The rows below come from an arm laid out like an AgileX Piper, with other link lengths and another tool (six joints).
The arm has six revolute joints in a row. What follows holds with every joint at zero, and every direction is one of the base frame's.
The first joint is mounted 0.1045 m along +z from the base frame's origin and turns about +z.
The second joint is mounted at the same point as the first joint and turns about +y.
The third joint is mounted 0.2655 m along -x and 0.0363 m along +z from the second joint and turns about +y.
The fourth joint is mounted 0.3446 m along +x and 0.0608 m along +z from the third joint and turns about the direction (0.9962, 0, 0.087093).
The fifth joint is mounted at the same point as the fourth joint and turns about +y.
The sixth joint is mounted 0.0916 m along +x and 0.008 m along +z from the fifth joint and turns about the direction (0.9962, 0, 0.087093).
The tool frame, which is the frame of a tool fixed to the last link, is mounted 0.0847 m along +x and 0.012 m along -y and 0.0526 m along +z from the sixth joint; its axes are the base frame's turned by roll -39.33, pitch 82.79 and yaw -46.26 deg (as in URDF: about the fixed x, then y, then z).
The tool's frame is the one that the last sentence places.
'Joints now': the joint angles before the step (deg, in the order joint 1, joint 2, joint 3, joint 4, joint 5, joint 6). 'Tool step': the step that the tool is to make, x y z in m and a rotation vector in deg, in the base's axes. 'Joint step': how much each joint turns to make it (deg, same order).
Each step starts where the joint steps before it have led.
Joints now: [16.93 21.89 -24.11 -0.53 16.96 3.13]
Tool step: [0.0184 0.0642 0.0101 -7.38 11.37 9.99]
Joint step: [9.29 14.34 -14.17 0.13 13.09 -2.93]
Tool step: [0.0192 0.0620 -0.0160 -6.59 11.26 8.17]
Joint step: [6.21 14.75 -11.73 2.59 10.04 -3.20]
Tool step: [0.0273 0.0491 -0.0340 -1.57 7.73 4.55]
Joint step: [2.03 13.24 -6.95 5.74 1.24 -3.64]
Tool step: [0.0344 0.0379 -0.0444 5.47 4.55 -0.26]
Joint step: [0.21 11.51 -2.46 10.07 -8.10 -3.70]
